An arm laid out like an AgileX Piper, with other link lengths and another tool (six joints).
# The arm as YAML. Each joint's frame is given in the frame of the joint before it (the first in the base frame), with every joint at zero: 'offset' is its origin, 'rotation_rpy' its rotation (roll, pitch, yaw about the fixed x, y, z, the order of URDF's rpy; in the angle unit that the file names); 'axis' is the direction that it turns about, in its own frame. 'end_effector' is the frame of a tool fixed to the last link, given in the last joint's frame.
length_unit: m
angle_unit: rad
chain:
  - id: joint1
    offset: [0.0, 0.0, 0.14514]
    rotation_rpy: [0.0, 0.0, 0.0]
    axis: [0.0, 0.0, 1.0]
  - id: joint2
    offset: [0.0, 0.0, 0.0]
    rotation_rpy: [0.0, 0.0, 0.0]
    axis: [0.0, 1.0, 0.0]
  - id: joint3
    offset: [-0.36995, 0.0, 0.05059]
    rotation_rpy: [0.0, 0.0, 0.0]
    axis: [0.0, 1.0, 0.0]
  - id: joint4
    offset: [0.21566, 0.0, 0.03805]
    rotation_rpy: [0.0, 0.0, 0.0]
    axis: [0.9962, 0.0, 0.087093]
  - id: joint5
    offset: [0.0, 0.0, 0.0]
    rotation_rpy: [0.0, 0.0, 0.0]
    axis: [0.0, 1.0, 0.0]
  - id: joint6
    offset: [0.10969, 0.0, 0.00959]
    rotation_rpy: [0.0, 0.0, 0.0]
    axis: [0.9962, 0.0, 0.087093]
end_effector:
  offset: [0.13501, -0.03, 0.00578]
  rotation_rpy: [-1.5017, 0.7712, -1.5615]
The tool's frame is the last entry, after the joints.
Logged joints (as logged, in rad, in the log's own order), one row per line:
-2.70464 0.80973 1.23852 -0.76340 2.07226 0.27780
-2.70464 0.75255 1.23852 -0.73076 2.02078 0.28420
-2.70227 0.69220 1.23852 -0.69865 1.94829 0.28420
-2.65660 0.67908 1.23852 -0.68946 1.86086 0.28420
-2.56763 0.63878 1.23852 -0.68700 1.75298 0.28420
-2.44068 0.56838 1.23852 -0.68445 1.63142 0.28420
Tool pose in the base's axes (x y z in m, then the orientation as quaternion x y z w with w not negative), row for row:
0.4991 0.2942 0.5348 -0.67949 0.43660 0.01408 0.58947
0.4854 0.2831 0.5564 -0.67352 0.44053 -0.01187 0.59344
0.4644 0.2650 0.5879 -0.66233 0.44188 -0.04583 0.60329
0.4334 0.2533 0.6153 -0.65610 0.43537 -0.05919 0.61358
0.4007 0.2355 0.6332 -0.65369 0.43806 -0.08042 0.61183
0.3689 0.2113 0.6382 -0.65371 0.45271 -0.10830 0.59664
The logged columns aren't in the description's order. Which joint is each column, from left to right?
Columns, left to right: joint3, joint4, joint5, joint6, joint2, joint1.
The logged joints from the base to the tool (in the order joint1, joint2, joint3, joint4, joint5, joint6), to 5 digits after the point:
0.27780 2.07226 -2.70464 0.80973 1.23852 -0.76340
0.28420 2.02078 -2.70464 0.75255 1.23852 -0.73076
0.28420 1.94829 -2.70227 0.69220 1.23852 -0.69865
0.28420 1.86086 -2.65660 0.67908 1.23852 -0.68946
0.28420 1.75298 -2.56763 0.63878 1.23852 -0.68700
0.28420 1.63142 -2.44068 0.56838 1.23852 -0.68445

